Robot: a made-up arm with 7 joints. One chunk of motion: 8 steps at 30 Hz.
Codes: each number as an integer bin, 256 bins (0 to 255) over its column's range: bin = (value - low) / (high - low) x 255, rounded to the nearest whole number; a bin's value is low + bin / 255 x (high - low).
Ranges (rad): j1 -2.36..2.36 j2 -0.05..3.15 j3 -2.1..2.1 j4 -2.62..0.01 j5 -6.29..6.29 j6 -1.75..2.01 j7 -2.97..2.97
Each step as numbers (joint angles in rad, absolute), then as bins.
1 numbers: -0.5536 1.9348 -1.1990 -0.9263 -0.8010 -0.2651 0.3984
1 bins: 98 158 55 164 111 101 145
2 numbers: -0.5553 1.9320 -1.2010 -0.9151 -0.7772 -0.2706 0.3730
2 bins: 97 158 55 165 112 100 144
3 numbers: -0.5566 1.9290 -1.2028 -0.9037 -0.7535 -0.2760 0.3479
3 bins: 97 158 54 166 112 100 142
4 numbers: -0.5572 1.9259 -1.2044 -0.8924 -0.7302 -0.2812 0.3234
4 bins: 97 157 54 168 113 100 141
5 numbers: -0.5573 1.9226 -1.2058 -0.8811 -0.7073 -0.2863 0.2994
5 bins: 97 157 54 169 113 99 140
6 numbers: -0.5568 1.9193 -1.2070 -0.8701 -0.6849 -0.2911 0.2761
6 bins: 97 157 54 170 114 99 139
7 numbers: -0.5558 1.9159 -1.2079 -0.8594 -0.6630 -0.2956 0.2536
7 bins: 97 157 54 171 114 99 138
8 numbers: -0.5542 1.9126 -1.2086 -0.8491 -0.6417 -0.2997 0.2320
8 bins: 98 156 54 172 114 98 137
